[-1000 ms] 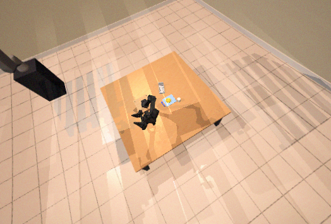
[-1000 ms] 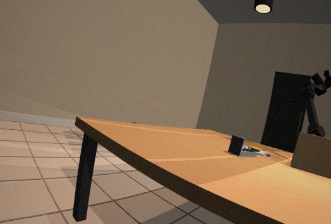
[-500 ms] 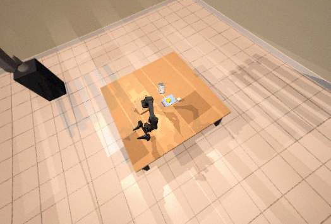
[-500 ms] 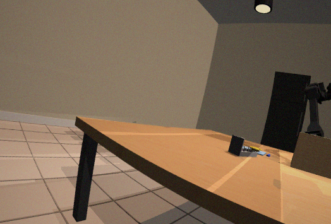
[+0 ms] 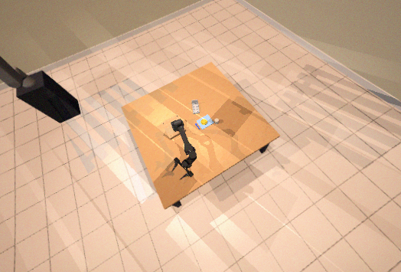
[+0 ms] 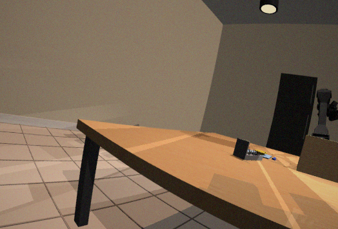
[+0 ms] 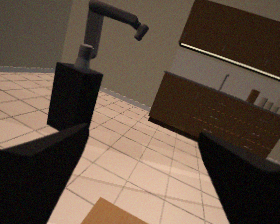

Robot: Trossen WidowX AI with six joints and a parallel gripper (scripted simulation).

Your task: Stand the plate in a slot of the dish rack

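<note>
Right now the yellow plate is 48 cm ahead of my gripper tip, 48 cm to the left of it and 36 cm below it. From my gripper tip the other things lie so: blue spoon: 39 cm ahead, 48 cm to the left, 37 cm below; then white cup: 60 cm ahead, 41 cm to the left, 35 cm below; then light blue mat: 49 cm ahead, 48 cm to the left, 37 cm below.
</note>
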